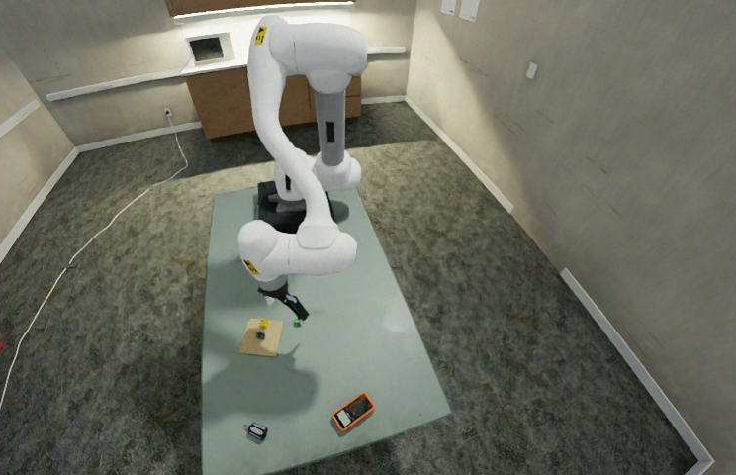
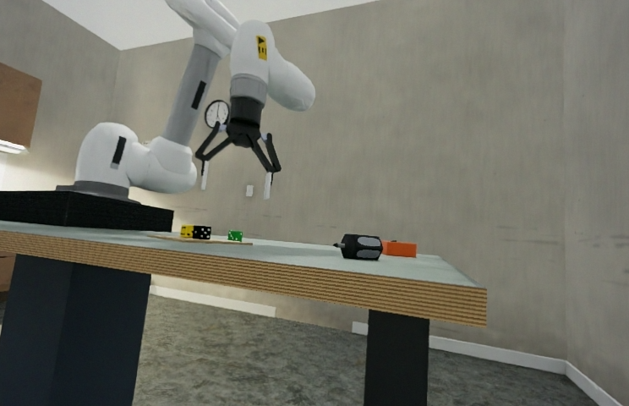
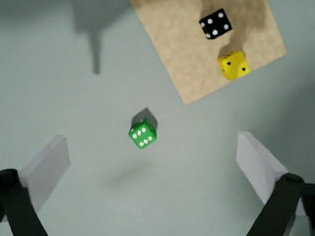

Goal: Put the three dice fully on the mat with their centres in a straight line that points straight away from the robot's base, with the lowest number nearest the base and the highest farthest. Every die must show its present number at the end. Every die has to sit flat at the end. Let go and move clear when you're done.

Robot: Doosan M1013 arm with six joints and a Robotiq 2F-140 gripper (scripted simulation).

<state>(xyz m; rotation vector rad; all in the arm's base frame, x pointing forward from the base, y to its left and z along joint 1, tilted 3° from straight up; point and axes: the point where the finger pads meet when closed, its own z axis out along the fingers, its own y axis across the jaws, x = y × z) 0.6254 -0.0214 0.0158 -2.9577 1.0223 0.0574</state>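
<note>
Now: hand 1 cm past the green die, 2 cm to the right of it and 11 cm above it. Round my hand: black die: 4 cm ahead, 12 cm to the right, 10 cm below; then yellow die: 1 cm behind, 11 cm to the right, 10 cm below; then tan mat: 4 cm ahead, 12 cm to the right, 12 cm below.
</note>
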